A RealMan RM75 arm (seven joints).
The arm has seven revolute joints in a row. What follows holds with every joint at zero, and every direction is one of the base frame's. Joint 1 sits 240.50 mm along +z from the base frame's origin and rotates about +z. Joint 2 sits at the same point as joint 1 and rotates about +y. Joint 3 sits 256.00 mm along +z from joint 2 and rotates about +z. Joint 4 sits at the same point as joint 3 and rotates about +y. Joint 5 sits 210.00 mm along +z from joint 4 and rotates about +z. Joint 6 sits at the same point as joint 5 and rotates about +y. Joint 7 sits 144.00 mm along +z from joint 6 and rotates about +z. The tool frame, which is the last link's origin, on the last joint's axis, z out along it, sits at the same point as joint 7; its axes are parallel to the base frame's.
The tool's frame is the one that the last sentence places.
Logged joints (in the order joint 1, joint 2, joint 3, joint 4, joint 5, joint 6, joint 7), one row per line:
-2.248, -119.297, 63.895, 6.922, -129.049, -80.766, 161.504
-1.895, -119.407, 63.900, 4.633, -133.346, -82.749, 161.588
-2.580, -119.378, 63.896, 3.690, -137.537, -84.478, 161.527
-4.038, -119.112, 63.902, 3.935, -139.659, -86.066, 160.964
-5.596, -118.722, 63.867, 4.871, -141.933, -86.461, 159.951
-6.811, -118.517, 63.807, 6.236, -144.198, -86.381, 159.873
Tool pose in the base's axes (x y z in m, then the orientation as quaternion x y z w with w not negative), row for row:
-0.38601, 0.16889, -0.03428, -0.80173, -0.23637, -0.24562, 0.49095
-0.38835, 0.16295, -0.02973, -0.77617, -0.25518, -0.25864, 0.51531
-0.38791, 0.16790, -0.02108, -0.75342, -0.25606, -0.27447, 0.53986
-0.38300, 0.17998, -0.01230, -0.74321, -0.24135, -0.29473, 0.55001
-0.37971, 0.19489, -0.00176, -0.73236, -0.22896, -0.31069, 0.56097
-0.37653, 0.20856, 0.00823, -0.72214, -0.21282, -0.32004, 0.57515
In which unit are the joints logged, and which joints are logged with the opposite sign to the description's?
The joints are logged in degrees. Opposite sign: none.
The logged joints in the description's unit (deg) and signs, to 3 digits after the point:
-2.248, -119.297, 63.895, 6.922, -129.049, -80.766, 161.504
-1.895, -119.407, 63.900, 4.633, -133.346, -82.749, 161.588
-2.580, -119.378, 63.896, 3.690, -137.537, -84.478, 161.527
-4.038, -119.112, 63.902, 3.935, -139.659, -86.066, 160.964
-5.596, -118.722, 63.867, 4.871, -141.933, -86.461, 159.951
-6.811, -118.517, 63.807, 6.236, -144.198, -86.381, 159.873

